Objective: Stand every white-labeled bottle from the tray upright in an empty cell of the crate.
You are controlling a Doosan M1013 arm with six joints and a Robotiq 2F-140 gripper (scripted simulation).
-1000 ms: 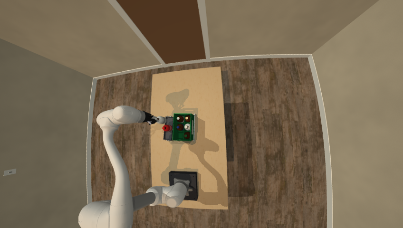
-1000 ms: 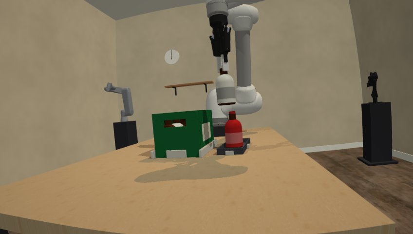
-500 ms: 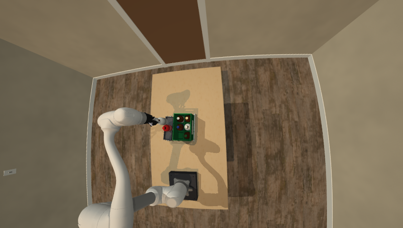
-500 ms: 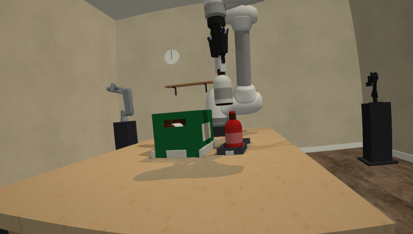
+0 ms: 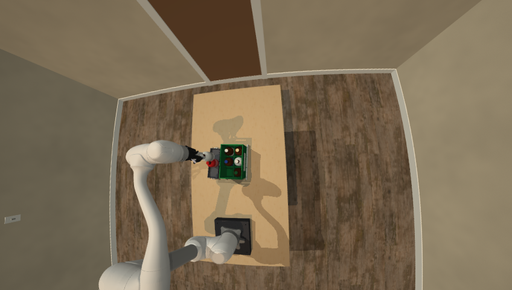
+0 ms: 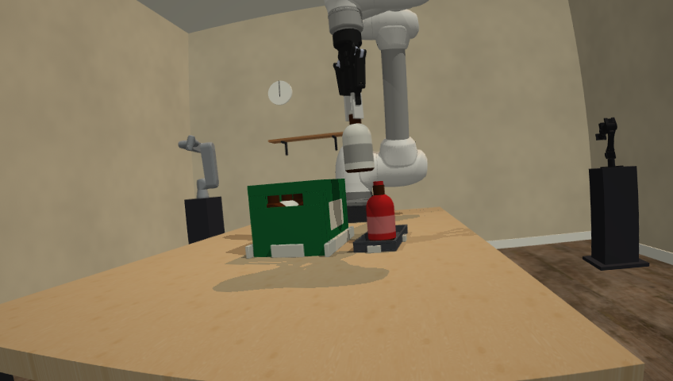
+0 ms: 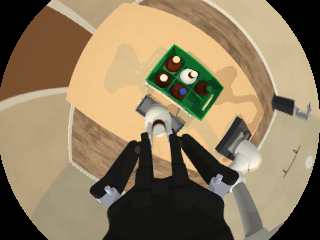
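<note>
My hand is 90 mm above the white-labeled bottle. From my hand the other things lie so: dark tray 340 mm below, 50 mm behind, 40 mm to the left; green crate 270 mm below, 170 mm to the right, 20 mm behind; red-labeled bottle 270 mm below, 50 mm behind, 40 mm to the left.
</note>
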